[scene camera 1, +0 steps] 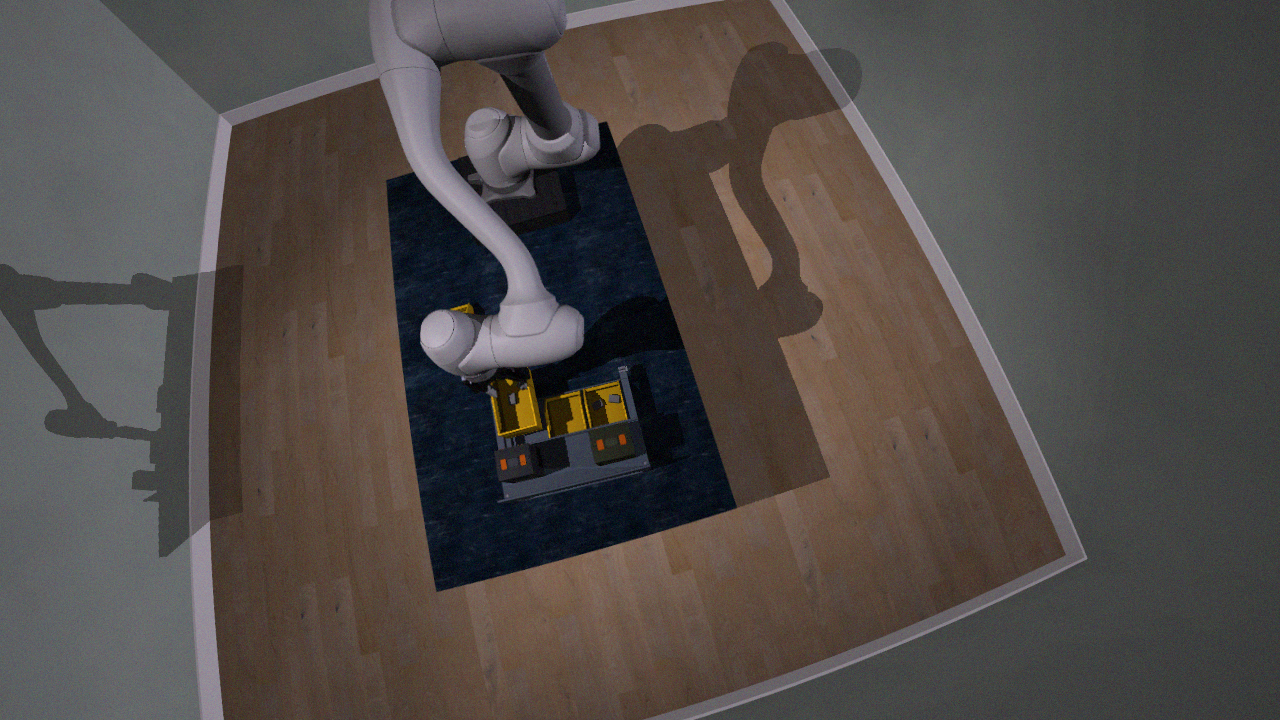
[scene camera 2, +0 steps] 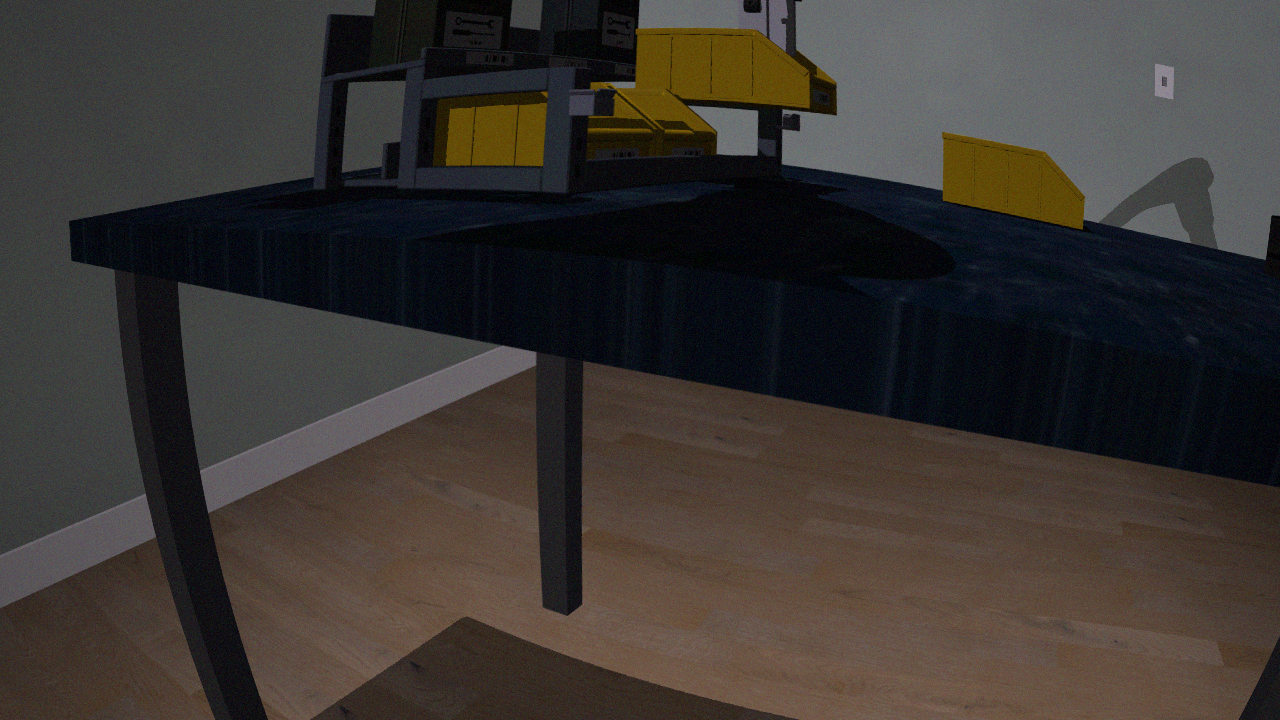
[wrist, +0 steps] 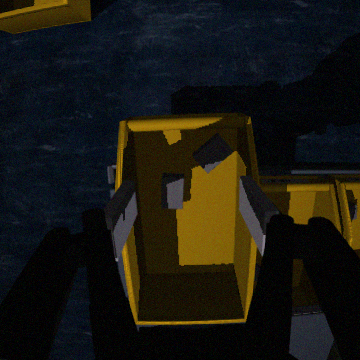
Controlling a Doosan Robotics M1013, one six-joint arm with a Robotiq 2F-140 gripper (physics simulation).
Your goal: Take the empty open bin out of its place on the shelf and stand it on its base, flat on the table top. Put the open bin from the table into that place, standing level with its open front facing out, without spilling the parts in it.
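Places are measured from the arm's base along level axes (x ahead, y left, z up), in centimetres.
Pixels of known places: gripper, fingertip midpoint: (scene camera 1: 510, 388) (scene camera 2: 769, 50) (wrist: 186, 194); arm's base, origin of the base link: (scene camera 1: 508, 178).
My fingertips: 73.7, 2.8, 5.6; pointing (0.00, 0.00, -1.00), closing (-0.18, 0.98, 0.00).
Ahead of a thing's pixels: the offset from my fingertips to its top centre, as dx, dy, dz. "*": to the spot under its first point.
My gripper (scene camera 1: 510, 385) (wrist: 186, 194) is shut on the side walls of a yellow open bin @[* +7.7, +3.1, -5.8] (scene camera 1: 528, 420) (scene camera 2: 707, 67) (wrist: 215, 225). The bin hangs about level above the left front of the shelf (scene camera 1: 572, 474) (scene camera 2: 563, 134), its open front facing the robot side. Two grey parts, one upright in view (wrist: 173, 191) and one turned @[-2.5, +2.0, -4.2] (wrist: 212, 150), lie in it. The place on the shelf is largely hidden below this bin. The other yellow bin @[* -30.0, -19.0, -11.4] (scene camera 1: 461, 309) (scene camera 2: 1011, 179) (wrist: 80, 10) stands on its base on the table top (scene camera 1: 474, 537) (scene camera 2: 716, 322); the arm partly hides it in scene camera 1.
Two yellow bins, one in the middle (scene camera 1: 565, 413) and one at the right (scene camera 1: 605, 402) that holds parts, stand on the lower shelf level. Dark boxes @[+20.1, +2.9, +9.1] (scene camera 1: 516, 462) @[+17.1, +25.8, +6.6] (scene camera 1: 614, 440) stand on the upper level. Shelf posts rise at both front corners, the right one @[* +1.9, +30.2, -4.8] (scene camera 1: 626, 389) showing clearly.
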